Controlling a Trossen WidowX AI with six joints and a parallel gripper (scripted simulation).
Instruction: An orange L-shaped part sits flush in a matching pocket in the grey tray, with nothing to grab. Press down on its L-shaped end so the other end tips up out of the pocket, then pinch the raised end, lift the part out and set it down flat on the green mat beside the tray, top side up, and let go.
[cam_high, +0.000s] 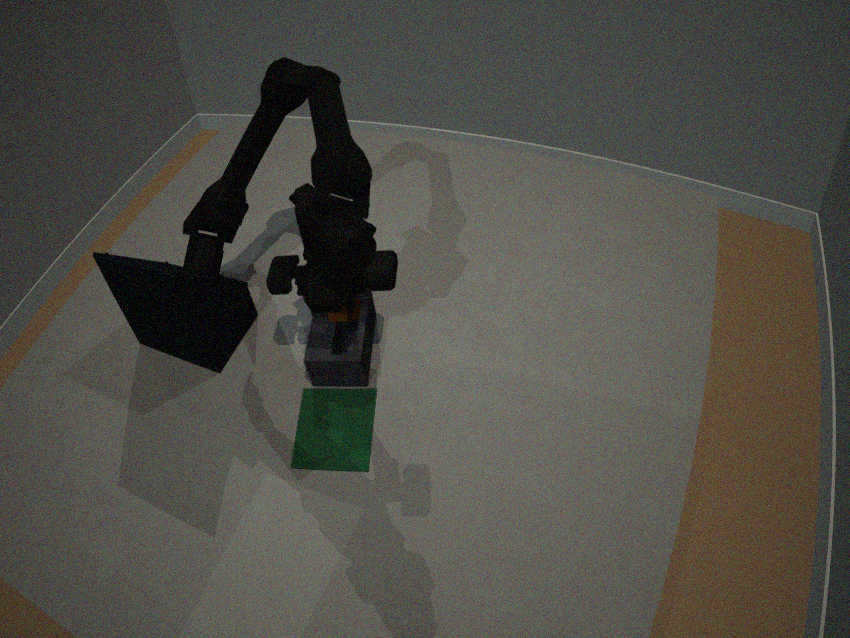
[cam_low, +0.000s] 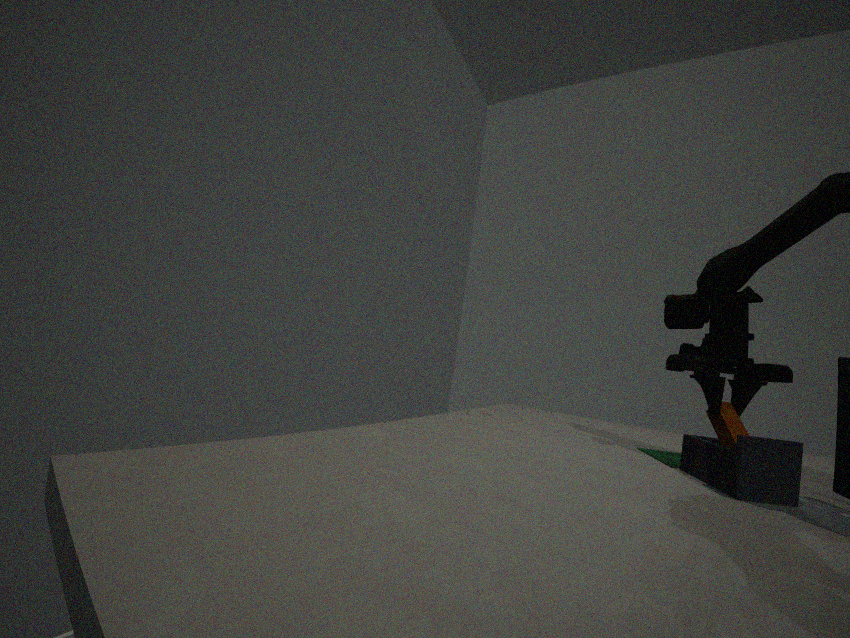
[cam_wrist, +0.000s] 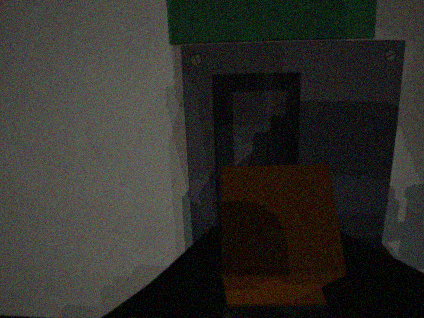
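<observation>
The green mat lies 40 mm ahead of my gripper tip, 140 mm to the right of it and 120 mm below it. Round my gripper tip: orange L-shaped part 30 mm behind, 20 mm to the left, 30 mm below.
</observation>
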